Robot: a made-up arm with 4 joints. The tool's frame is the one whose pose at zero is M.
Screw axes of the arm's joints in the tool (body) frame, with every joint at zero. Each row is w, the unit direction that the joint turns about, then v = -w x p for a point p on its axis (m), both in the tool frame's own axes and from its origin. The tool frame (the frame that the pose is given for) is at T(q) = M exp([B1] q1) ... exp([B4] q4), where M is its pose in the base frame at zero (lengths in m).
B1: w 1 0 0 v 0.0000 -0.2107 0.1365
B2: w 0 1 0 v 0.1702 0.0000 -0.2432
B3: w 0 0 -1 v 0.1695 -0.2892 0.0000
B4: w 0 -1 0 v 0.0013 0.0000 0.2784
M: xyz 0.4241 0.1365 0.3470 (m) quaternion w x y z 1 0 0 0
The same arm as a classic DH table. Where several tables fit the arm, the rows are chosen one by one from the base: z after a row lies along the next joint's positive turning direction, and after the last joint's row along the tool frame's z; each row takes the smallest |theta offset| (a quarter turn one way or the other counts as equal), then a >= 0, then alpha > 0; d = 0 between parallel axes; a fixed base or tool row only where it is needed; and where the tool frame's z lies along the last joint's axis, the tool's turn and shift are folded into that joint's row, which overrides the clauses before.
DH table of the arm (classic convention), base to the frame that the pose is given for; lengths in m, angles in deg. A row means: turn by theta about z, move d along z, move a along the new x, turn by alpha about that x. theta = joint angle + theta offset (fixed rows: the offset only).
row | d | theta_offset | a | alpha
base (fixed) | 0.1363 | 90 | 0 | 90
joint 1 | 0.1809 | 90 | 0.0405 | 90
joint 2 | -0.033 | -90 | 0.046 | 90
joint 3 | -0.1715 | 0 | -0.0108 | 90
joint 4 | -0.1695 | 0 | -0.2784 | 90
tool (fixed) | -0.0013 | 180 | 0 | 0

